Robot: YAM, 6 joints.
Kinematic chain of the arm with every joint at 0, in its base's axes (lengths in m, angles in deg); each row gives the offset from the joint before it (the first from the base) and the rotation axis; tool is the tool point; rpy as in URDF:
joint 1: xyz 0 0 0.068 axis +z
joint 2: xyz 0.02 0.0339 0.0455 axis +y
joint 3: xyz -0.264 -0.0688 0 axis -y
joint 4: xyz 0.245 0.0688 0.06 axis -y
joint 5: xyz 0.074 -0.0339 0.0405 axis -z
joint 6: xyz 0.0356 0 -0.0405 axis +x
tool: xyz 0 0 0 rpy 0 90 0
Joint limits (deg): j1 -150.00..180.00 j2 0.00..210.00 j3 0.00..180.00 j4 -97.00..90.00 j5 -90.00..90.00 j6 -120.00..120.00
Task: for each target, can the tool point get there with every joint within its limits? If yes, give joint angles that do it. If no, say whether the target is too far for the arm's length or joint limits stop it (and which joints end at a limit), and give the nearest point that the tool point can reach.
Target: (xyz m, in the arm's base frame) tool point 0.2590 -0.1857 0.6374
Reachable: yes | joints 145.66 53.35 161.20 8.79 -11.75 -8.92
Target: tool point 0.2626 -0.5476 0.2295
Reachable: yes | joints -65.86 158.05 136.43 50.92 -26.13 -34.13
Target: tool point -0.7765 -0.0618 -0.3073
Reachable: no: too far | nearest point -0.5662 -0.0078 -0.1903 | short by 0.247 m
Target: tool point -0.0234 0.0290 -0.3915
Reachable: no: joint limits stop it (at a limit: joint 2) | nearest point -0.0441 0.0547 -0.3333 | short by 0.067 m
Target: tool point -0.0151 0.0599 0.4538
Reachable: yes | joints 114.68 26.32 45.88 32.24 18.52 -62.99
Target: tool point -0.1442 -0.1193 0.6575
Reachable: yes | joints 32.19 56.84 130.92 60.82 42.63 -92.24
